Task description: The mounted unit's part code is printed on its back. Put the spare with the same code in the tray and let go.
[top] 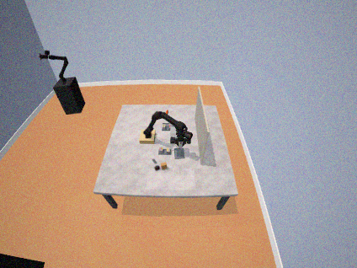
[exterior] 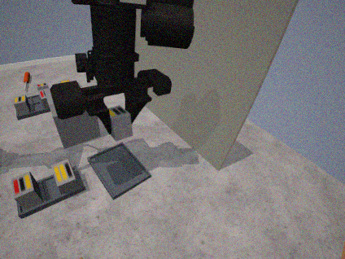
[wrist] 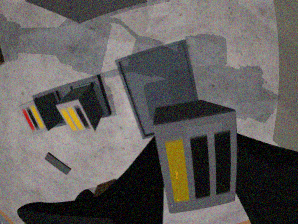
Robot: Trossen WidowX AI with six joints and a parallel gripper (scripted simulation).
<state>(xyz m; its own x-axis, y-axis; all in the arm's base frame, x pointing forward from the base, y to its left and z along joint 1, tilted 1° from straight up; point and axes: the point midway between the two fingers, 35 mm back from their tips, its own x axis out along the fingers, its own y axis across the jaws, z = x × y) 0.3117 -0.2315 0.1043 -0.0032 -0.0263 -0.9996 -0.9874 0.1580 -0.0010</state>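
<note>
My gripper tip is now 120 mm above the flat grey tray, 10 mm to the right of it and 10 mm past it. The rest, counted from my gripper tip: mounted unit (230 mm to the left, 70 mm below, 20 mm behind); grey-brown panel (230 mm ahead, 190 mm to the left, 100 mm above).
</note>
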